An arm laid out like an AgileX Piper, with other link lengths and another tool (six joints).
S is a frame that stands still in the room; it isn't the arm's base.
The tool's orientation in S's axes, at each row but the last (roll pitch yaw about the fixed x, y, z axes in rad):
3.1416, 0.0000, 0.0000
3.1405, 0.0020, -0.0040
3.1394, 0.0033, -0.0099
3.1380, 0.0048, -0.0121
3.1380, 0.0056, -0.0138
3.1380, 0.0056, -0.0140
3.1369, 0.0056, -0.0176
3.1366, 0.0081, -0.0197
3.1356, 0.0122, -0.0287
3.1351, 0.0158, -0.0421
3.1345, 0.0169, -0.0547
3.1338, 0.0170, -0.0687
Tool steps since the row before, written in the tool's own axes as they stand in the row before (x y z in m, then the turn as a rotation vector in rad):
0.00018, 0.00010, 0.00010, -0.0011, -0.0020, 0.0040
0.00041, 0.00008, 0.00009, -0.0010, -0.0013, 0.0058
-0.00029, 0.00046, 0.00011, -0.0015, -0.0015, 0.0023
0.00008, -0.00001, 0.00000, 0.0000, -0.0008, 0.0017
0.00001, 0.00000, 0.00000, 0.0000, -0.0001, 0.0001
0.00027, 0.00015, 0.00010, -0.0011, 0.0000, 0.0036
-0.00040, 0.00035, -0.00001, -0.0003, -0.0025, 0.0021
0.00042, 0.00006, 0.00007, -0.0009, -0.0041, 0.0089
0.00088, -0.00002, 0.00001, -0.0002, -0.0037, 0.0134
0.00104, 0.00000, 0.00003, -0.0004, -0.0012, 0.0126
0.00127, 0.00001, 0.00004, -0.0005, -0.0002, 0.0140
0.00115, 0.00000, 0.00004, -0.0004, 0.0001, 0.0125
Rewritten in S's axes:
0.00018, -0.00010, -0.00010, -0.0011, 0.0020, -0.0040
0.00041, -0.00008, -0.00009, -0.0010, 0.0013, -0.0058
-0.00029, -0.00046, -0.00011, -0.0015, 0.0015, -0.0023
0.00008, 0.00001, 0.00000, 0.0000, 0.0008, -0.0017
0.00001, 0.00000, 0.00000, 0.0000, 0.0001, -0.0001
0.00027, -0.00015, -0.00010, -0.0011, 0.0000, -0.0036
-0.00041, -0.00034, 0.00001, -0.0003, 0.0025, -0.0021
0.00042, -0.00007, -0.00007, -0.0009, 0.0041, -0.0089
0.00088, -0.00001, -0.00002, -0.0003, 0.0036, -0.0134
0.00104, -0.00004, -0.00005, -0.0006, 0.0011, -0.0126
0.00127, -0.00008, -0.00006, -0.0007, 0.0001, -0.0140
0.00115, -0.00008, -0.00006, -0.0006, -0.0002, -0.0125

